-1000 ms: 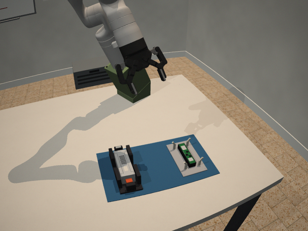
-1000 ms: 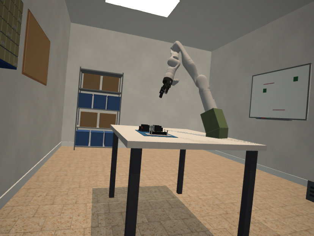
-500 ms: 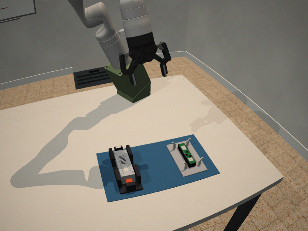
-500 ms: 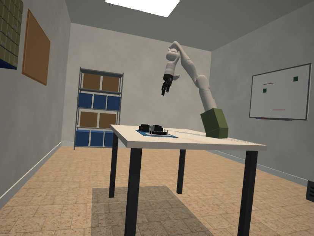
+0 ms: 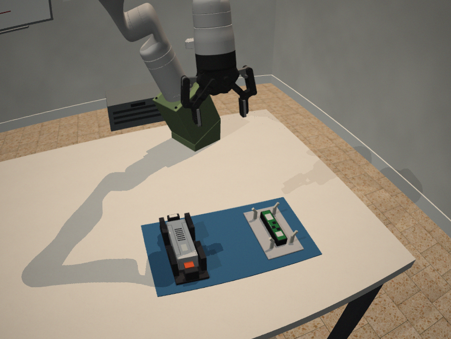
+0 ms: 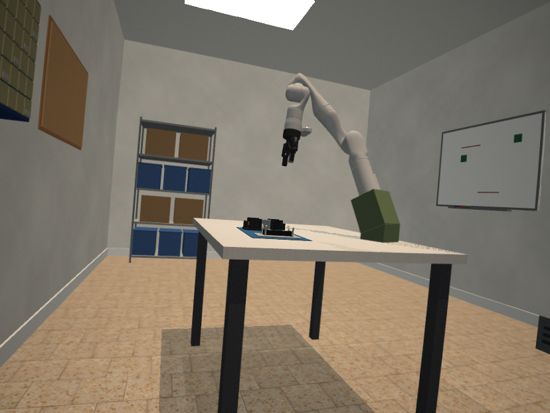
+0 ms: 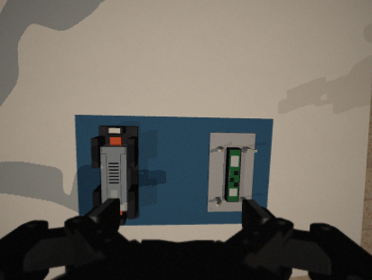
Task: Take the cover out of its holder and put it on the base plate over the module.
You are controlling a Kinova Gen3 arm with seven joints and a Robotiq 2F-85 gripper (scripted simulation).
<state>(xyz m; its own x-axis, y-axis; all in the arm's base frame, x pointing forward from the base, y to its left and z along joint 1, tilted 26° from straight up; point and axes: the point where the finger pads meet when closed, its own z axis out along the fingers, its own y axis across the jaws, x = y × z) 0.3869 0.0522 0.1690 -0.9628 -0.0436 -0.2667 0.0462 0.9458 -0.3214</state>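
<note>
Now: the grey cover 50 mm ahead of my hand, 110 mm to the right of it and 280 mm below it.
</note>
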